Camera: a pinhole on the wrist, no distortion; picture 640 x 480 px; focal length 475.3 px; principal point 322.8 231.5 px. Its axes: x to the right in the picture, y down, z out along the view. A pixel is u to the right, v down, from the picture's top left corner.
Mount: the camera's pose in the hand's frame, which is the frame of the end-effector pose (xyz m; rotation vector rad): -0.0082 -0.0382 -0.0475 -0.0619 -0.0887 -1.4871
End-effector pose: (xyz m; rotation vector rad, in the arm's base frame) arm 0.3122 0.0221 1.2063 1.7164 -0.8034 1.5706
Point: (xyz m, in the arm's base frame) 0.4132 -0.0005 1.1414
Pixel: 485 47
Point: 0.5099 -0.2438 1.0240
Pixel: 326 52
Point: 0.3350 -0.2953 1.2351
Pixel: 77 319
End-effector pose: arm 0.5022 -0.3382 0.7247 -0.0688 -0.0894 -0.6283
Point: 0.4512 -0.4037 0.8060
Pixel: 563 277
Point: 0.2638 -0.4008 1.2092
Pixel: 518 137
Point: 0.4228 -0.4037 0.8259
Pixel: 589 196
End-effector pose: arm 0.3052 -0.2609 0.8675 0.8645 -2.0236 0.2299
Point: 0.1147 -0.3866 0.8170
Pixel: 273 420
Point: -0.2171 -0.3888 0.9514
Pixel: outside the picture
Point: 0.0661 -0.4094 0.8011
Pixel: 272 414
